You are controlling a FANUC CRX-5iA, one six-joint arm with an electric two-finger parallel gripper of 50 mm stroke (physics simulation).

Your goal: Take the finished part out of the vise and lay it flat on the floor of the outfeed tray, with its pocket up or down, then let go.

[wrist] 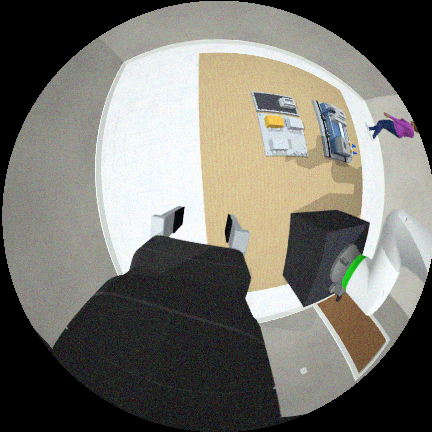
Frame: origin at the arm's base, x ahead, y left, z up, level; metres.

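Seen in the pictures: gripper, fingertip midpoint: [204,218]; arm's base at its link origin: [343,262].
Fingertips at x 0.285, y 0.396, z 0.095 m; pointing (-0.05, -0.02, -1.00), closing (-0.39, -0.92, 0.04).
Observation:
Offsets run from my fingertips to a thing's top centre. "spot": to the spot under its first point. Level surfaces: height alone.
My gripper [204,218] is open, with no object between its two fingers, high above and well away from the work items. A blue and grey device {spot: 0.187 m ahead, 0.599 m right, 0.259 m down} [336,131], which looks like the vise, stands at the upper right in the wrist view. A pale piece shows in its middle, but it is too small to tell whether this is the finished part. A shallow dark-floored tray {spot: 0.313 m ahead, 0.292 m right, 0.313 m down} [267,102] lies left of the device, with a light grey block {0.311 m ahead, 0.375 m right, 0.278 m down} [287,103] at its right end. I cannot tell for certain whether it is the outfeed tray.
A light grey plate {spot: 0.181 m ahead, 0.231 m right, 0.311 m down} [263,131] beside the tray bears a yellow block {0.216 m ahead, 0.276 m right, 0.275 m down} [274,121] and grey blocks {0.208 m ahead, 0.365 m right, 0.275 m down} [294,123] {0.125 m ahead, 0.267 m right, 0.275 m down} [280,145]. A large black box [320,250] stands at the lower right, by the white robot arm [372,285]. A person [400,128] is beyond the table {0.319 m down} [235,175].

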